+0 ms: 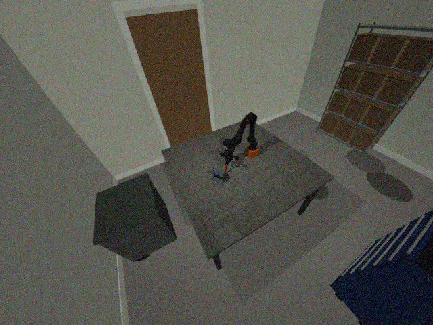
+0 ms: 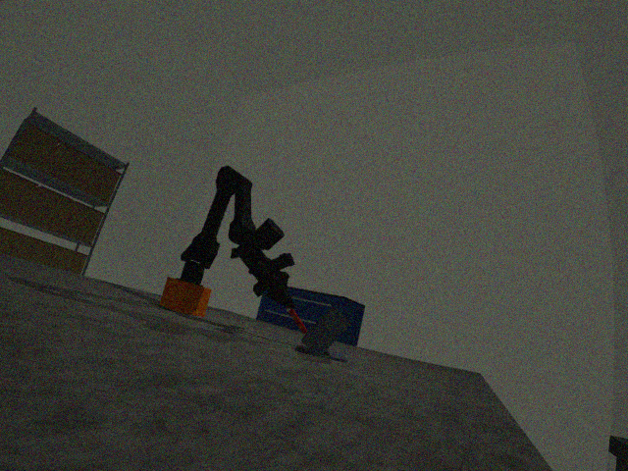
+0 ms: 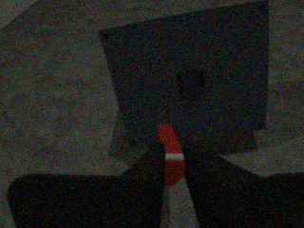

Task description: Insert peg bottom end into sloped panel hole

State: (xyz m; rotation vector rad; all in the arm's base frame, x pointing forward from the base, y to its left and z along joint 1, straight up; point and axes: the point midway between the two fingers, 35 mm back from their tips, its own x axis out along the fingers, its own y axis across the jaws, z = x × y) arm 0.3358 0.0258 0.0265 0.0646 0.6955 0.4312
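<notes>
Now: gripper tip 9 cm short of the sloped panel, 2 cm to the right of it and 4 cm above it. Round my gripper tip: red peg: 2 cm below.
</notes>
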